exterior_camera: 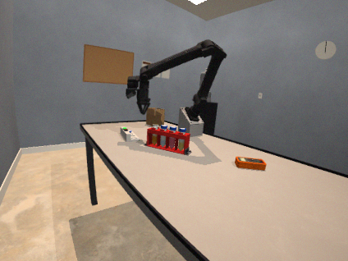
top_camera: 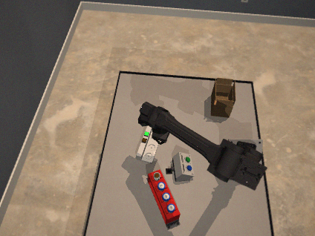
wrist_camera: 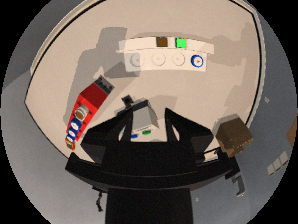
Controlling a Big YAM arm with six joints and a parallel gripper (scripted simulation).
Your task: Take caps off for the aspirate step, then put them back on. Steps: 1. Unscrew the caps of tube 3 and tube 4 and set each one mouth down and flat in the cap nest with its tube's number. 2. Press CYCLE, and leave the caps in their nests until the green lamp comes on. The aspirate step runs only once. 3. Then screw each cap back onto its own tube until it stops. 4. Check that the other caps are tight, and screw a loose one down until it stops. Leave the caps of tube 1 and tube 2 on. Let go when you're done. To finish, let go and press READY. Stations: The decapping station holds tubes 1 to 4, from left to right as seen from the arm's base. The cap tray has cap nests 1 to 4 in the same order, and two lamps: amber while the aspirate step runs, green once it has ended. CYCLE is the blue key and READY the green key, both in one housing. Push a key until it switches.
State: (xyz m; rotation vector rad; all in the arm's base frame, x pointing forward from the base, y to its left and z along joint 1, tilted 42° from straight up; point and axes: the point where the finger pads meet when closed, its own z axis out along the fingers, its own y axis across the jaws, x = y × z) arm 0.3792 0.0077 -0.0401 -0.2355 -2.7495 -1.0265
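The blue tube cap is 3 cm ahead of my hand, 14 cm to the right of it and 15 cm below it. Also, from my hand: green key 14 cm behind, 4 cm to the left, 10 cm below; key housing 12 cm behind, 6 cm to the left, 11 cm below; blue key 15 cm behind, 8 cm to the left, 10 cm below.
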